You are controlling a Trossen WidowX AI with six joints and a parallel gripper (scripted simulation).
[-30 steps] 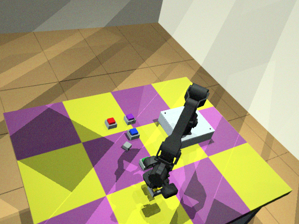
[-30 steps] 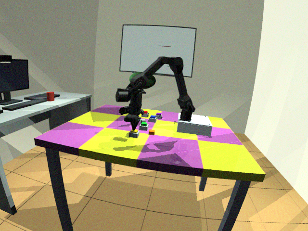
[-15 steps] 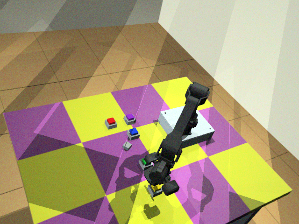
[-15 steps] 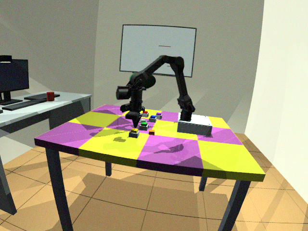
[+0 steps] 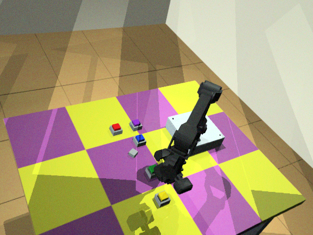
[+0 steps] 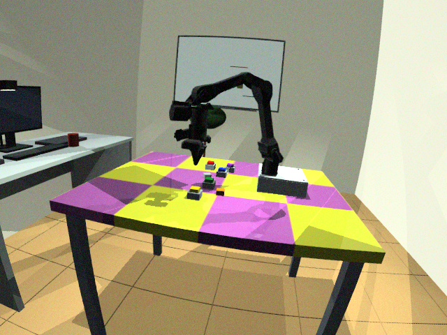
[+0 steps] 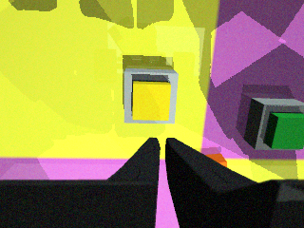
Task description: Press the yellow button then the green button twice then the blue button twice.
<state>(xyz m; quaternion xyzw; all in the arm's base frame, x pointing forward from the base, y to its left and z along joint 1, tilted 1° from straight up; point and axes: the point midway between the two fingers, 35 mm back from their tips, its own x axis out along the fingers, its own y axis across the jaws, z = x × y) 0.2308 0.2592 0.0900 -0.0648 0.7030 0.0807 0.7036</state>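
My gripper tip is now 140 mm to the left of the green button and 90 mm above it. Also, from my gripper tip: grey block 60 mm ahead, 250 mm to the right, 120 mm below; yellow button 90 mm below; orange block 70 mm behind, 90 mm to the right, 120 mm below.
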